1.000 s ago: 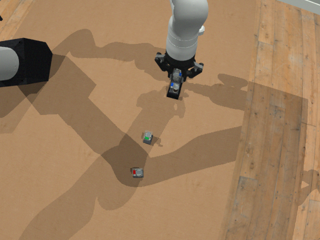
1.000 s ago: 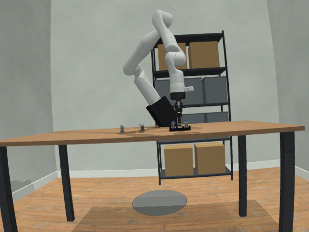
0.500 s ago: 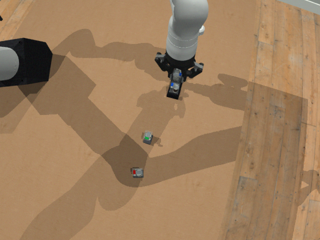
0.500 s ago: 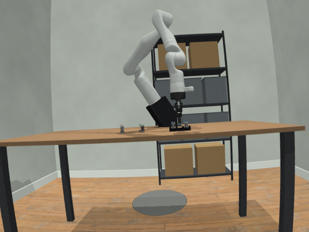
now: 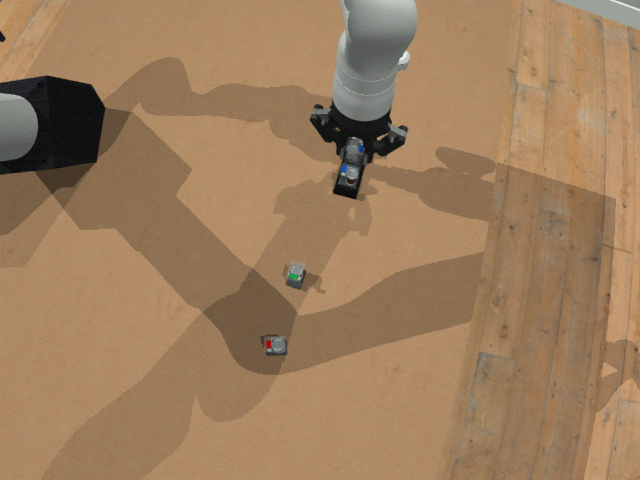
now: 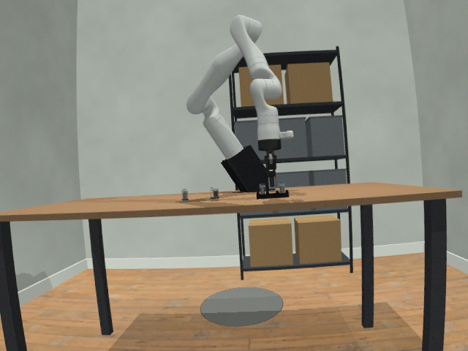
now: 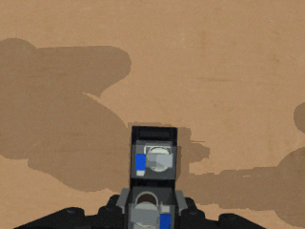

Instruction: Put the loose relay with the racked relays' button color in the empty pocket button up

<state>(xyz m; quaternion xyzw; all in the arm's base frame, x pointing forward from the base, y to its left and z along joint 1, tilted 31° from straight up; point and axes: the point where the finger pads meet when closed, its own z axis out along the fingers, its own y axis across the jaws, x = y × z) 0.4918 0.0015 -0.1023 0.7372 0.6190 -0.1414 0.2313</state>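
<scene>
Right now my hand is 4 cm above the rack.
</scene>
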